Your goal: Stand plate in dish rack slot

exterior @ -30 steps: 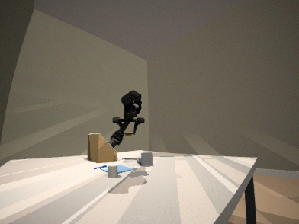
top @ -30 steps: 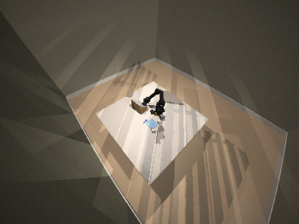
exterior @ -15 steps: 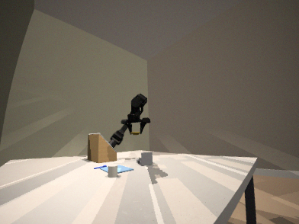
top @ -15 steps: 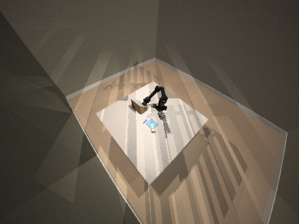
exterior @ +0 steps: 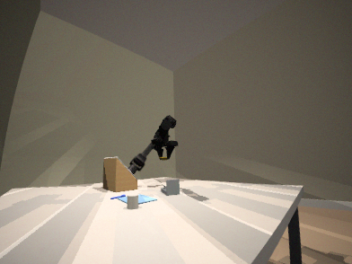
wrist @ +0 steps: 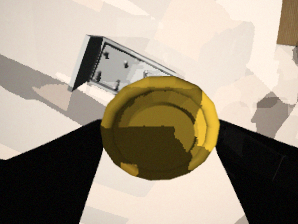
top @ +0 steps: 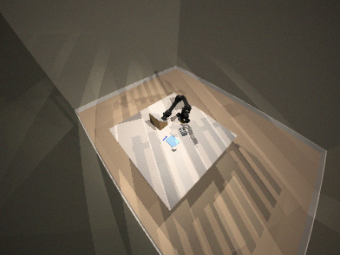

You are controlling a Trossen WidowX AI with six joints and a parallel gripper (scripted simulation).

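My gripper tip is 17 cm above the grey dish rack, 3 cm short of it and 1 cm to the right of it. From my gripper tip the other things lie so: blue spoon (25 cm to the right, 19 cm below, 5 cm behind); then yellow plate (1 cm above).
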